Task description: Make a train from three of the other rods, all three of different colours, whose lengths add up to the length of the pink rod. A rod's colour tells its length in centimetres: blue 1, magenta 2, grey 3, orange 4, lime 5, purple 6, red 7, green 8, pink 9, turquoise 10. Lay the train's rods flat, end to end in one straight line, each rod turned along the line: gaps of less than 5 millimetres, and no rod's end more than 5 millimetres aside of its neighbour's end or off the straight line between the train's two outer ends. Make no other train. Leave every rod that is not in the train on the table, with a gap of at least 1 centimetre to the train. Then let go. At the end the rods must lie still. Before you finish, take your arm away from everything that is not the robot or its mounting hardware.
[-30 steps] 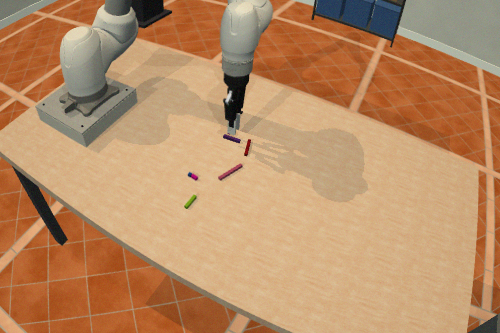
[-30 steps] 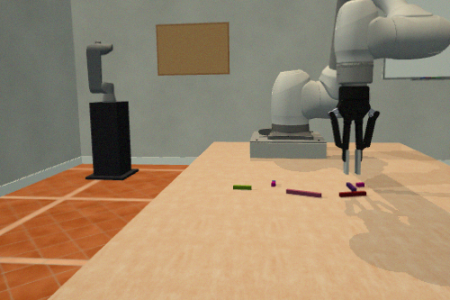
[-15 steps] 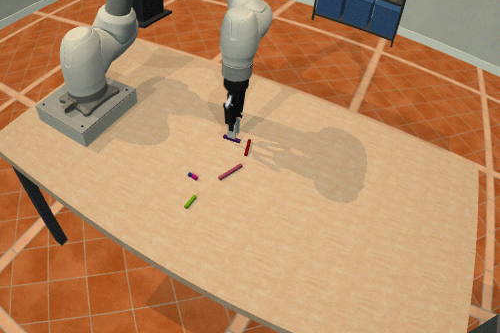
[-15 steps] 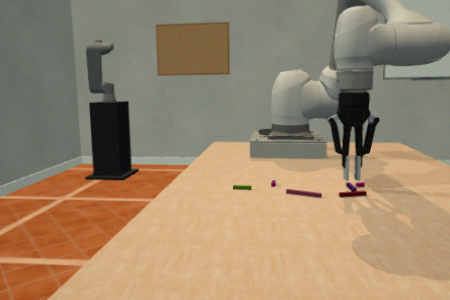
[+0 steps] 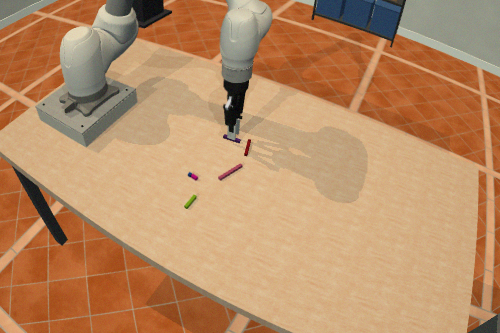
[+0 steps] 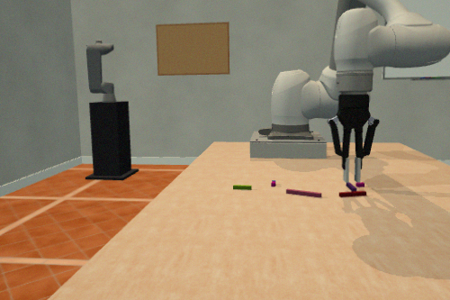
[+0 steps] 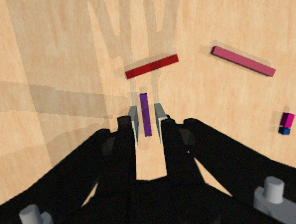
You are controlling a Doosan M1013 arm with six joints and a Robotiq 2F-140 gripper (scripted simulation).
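My hand is 5 cm above the purple rod. The rest, counted from my hand: pink rod 13 cm to the right, 7 cm ahead, 5 cm below; then red rod 6 cm ahead, 5 cm below, 1 cm to the right; then blue rod 21 cm to the right, 5 cm below, 3 cm behind.
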